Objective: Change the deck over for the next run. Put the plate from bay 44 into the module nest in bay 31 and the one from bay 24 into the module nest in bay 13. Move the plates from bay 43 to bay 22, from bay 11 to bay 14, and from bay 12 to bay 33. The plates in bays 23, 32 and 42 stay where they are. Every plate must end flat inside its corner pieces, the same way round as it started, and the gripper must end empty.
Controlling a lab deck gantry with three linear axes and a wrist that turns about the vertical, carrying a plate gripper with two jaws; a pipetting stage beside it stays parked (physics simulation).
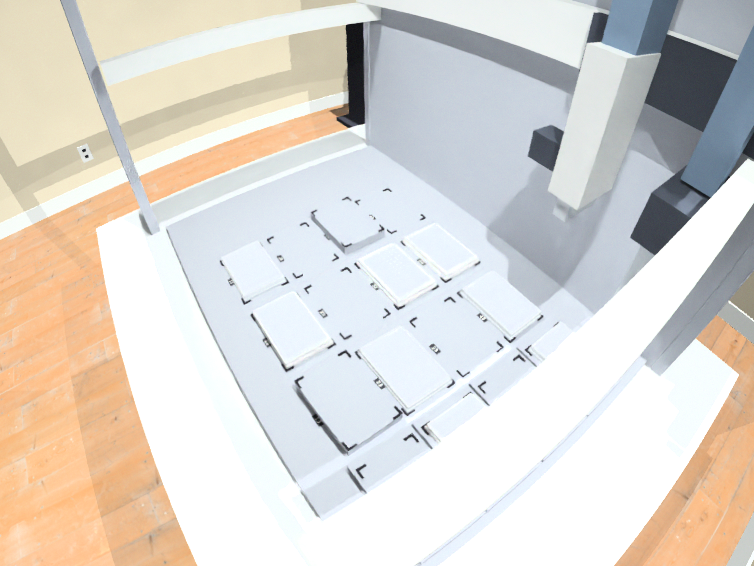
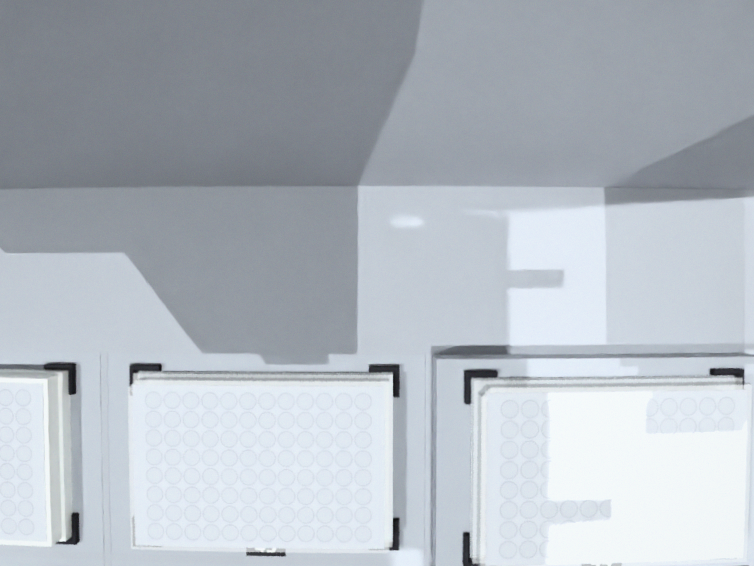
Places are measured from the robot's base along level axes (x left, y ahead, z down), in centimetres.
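Pixels of known places: robot's base, origin of its link: (image 1: 221,262).
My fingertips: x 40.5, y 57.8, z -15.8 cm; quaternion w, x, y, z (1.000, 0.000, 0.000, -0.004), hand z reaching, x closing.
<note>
Ahead of a thing's pixels: the offset from my fingertips to its middle. "*": to the spot under its first point.
Plates sit in bay 11 {* dx -36.3, dy -50.4, dz +14.3 cm} (image 1: 252,269), bay 12 {* dx -36.2, dy -34.0, dz +14.3 cm} (image 1: 292,328), bay 24 {* dx -26.0, dy -6.5, dz +12.8 cm} (image 1: 456,419), bay 43 {* dx -5.2, dy -18.1, dz +14.3 cm} (image 1: 499,304) (image 2: 258,466) and bay 44 {* dx -5.5, dy -6.6, dz +12.9 cm} (image 1: 549,344) (image 2: 615,469). The module nests in bay 31 {dx -14.8, dy -51.4, dz +14.6 cm} (image 1: 347,222) and bay 13 {* dx -35.6, dy -17.9, dz +13.9 cm} (image 1: 350,399) are raised blocks with bare tops. Bay 22 {* dx -26.1, dy -34.5, dz +15.7 cm} (image 1: 344,304), bay 33 {* dx -15.0, dy -18.3, dz +15.7 cm} (image 1: 456,336) and bay 14 {* dx -36.3, dy -7.2, dz +14.3 cm} (image 1: 391,461) hold no plate. My gripper (image 1: 561,210) hangs high near the back wall with no plate under it; its jaws are too small and hidden to tell their opening.
Plates also sit in bay 23 {* dx -25.8, dy -18.0, dz +14.3 cm} (image 1: 405,367), bay 32 {* dx -15.6, dy -34.1, dz +14.3 cm} (image 1: 395,274) and bay 42 {* dx -4.5, dy -34.3, dz +14.3 cm} (image 1: 441,249) (image 2: 21,463). The parked pipetting stage (image 1: 666,210) is right of the gripper column. A white front beam crosses the lower right and hides part of bays 24 and 44.
</note>
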